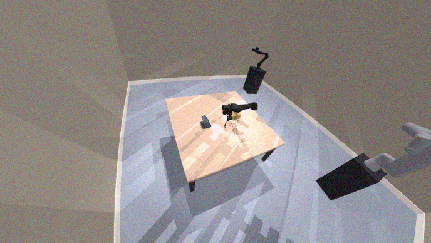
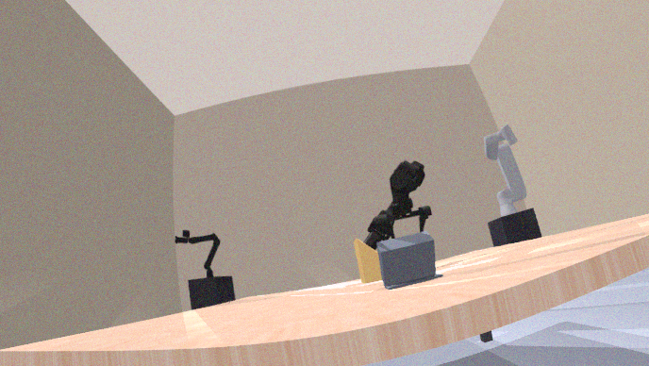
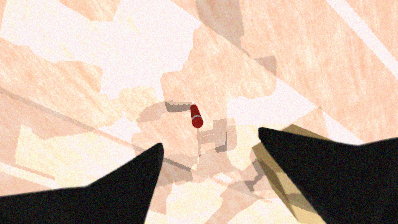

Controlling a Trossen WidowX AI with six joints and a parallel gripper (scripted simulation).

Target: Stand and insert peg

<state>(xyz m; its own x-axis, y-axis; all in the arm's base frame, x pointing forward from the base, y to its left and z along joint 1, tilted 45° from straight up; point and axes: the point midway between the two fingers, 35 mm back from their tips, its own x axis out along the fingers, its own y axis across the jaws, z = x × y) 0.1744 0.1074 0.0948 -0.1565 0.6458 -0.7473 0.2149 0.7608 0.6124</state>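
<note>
The red peg lies 60 mm below my gripper tip, 10 mm to the left of it and 10 mm ahead of it. Also, from my gripper tip: sloped panel 260 mm ahead, 60 mm below, 40 mm to the right.
</note>
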